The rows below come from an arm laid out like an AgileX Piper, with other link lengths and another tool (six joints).
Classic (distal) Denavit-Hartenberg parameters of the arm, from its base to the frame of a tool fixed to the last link. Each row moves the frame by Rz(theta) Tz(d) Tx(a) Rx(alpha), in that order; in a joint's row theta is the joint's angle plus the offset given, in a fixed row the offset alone. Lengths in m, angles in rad.
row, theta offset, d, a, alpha
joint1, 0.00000, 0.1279, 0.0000, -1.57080
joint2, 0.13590, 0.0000, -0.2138, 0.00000
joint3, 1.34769, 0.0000, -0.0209, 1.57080
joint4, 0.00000, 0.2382, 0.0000, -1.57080
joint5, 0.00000, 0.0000, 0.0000, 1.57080
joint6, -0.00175, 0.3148, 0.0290, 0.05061
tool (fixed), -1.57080, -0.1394, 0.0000, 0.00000
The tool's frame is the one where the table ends.
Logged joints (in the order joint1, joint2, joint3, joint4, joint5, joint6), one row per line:
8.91, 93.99, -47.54, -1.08, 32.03, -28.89
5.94, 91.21, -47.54, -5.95, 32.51, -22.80
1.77, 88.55, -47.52, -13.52, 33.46, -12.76
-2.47, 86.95, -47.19, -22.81, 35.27, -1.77
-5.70, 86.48, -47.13, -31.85, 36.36, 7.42
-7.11, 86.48, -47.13, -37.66, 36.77, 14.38
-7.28, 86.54, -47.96, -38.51, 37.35, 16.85
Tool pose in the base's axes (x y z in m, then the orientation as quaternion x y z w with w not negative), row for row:
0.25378, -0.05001, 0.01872, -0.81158, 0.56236, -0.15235, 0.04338
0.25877, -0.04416, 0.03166, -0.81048, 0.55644, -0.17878, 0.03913
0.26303, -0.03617, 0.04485, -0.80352, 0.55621, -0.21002, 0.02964
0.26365, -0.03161, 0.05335, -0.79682, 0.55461, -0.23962, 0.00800
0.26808, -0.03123, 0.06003, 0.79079, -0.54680, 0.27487, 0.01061
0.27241, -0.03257, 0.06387, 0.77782, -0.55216, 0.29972, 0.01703
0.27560, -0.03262, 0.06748, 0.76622, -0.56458, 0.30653, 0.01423
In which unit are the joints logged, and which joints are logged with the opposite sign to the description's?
The joints are logged in degrees. Opposite sign: joint1.
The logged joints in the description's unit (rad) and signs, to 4 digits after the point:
-0.1555, 1.6404, -0.8297, -0.0188, 0.5590, -0.5042
-0.1037, 1.5919, -0.8297, -0.1038, 0.5674, -0.3979
-0.0309, 1.5455, -0.8294, -0.2360, 0.5840, -0.2227
0.0431, 1.5176, -0.8236, -0.3981, 0.6156, -0.0309
0.0995, 1.5094, -0.8226, -0.5559, 0.6346, 0.1295
0.1241, 1.5094, -0.8226, -0.6573, 0.6418, 0.2510
0.1271, 1.5104, -0.8371, -0.6721, 0.6519, 0.2941

